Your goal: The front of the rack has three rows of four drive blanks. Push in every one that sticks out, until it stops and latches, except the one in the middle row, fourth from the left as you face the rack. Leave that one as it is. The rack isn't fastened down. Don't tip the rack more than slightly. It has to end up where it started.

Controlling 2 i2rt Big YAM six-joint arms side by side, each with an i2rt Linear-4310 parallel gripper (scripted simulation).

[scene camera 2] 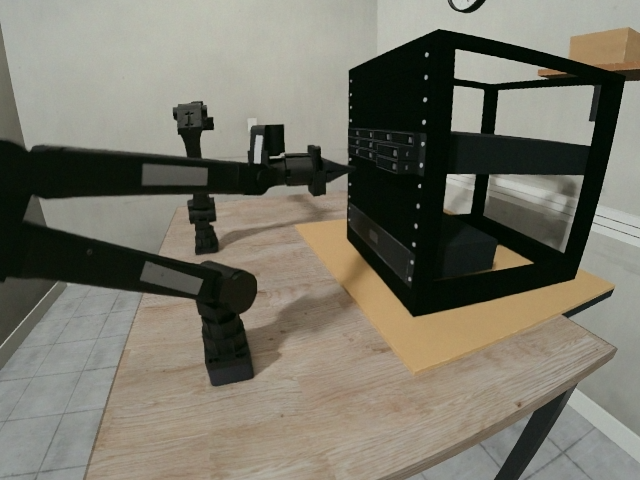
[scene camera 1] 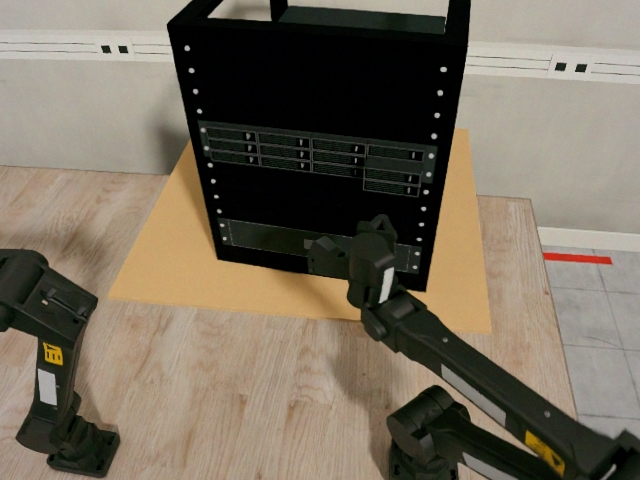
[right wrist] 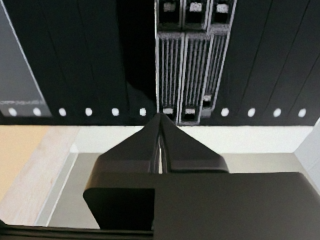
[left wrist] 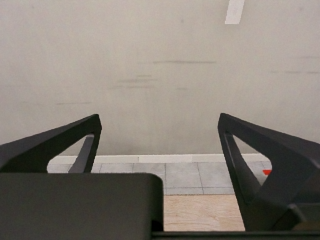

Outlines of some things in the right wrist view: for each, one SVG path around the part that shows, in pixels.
My right gripper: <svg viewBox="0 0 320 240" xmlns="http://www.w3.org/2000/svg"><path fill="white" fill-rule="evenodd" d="M0 219L0 240L320 240L320 195L301 172L230 173L226 160L222 155L177 127L165 113L157 113L146 126L99 155L94 163L83 191L83 198L98 226L107 229L6 224Z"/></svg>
A drive blank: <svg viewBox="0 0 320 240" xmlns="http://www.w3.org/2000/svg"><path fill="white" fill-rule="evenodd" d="M157 26L157 113L165 113L172 122L178 122L185 31L180 26Z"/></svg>
